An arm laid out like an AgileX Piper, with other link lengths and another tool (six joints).
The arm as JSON. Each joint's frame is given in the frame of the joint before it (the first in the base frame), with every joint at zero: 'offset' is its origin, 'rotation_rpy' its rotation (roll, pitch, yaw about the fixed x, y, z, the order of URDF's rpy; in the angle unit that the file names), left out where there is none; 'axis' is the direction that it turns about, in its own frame. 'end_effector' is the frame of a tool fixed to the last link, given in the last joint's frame.
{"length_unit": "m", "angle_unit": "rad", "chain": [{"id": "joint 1", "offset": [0.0, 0.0, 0.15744], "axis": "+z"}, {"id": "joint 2", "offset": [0.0, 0.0, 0.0], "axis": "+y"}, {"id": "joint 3", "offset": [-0.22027, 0.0, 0.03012], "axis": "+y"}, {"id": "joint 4", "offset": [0.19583, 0.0, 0.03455], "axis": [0.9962, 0.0, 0.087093]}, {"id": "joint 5", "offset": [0.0, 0.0, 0.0], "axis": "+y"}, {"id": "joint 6", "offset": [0.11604, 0.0, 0.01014], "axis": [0.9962, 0.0, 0.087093]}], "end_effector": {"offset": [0.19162, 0.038, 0.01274], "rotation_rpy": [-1.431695, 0.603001, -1.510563]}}
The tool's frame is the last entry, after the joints.
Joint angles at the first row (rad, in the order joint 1, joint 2, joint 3, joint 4, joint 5, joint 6):
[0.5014, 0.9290, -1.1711, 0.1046, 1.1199, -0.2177]
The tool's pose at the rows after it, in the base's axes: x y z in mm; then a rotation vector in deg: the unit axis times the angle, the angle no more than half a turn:
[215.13, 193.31, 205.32, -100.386, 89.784, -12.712]
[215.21, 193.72, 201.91, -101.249, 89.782, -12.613]
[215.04, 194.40, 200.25, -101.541, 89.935, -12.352]
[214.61, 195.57, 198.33, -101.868, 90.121, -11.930]
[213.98, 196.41, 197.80, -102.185, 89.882, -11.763]
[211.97, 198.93, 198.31, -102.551, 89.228, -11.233]
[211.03, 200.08, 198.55, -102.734, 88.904, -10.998]
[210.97, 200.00, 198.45, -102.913, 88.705, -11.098]
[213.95, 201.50, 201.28, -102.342, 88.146, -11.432]
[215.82, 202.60, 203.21, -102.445, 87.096, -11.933]
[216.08, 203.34, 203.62, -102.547, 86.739, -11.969]
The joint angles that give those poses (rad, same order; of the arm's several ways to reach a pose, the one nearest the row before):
[0.5014, 0.9450, -1.1711, 0.1071, 1.1182, -0.2304]
[0.5014, 0.9566, -1.1711, 0.1086, 1.1182, -0.2395]
[0.5013, 0.9629, -1.1711, 0.1112, 1.1183, -0.2413]
[0.5013, 0.9706, -1.1711, 0.1157, 1.1182, -0.2433]
[0.5014, 0.9728, -1.1711, 0.1196, 1.1183, -0.2495]
[0.5014, 0.9728, -1.1711, 0.1316, 1.1183, -0.2614]
[0.5013, 0.9728, -1.1711, 0.1372, 1.1183, -0.2673]
[0.5014, 0.9728, -1.1711, 0.1372, 1.1182, -0.2712]
[0.5013, 0.9728, -1.1711, 0.1378, 1.1039, -0.2732]
[0.5014, 0.9728, -1.1711, 0.1393, 1.0930, -0.2870]
[0.5014, 0.9736, -1.1711, 0.1417, 1.0898, -0.2926]

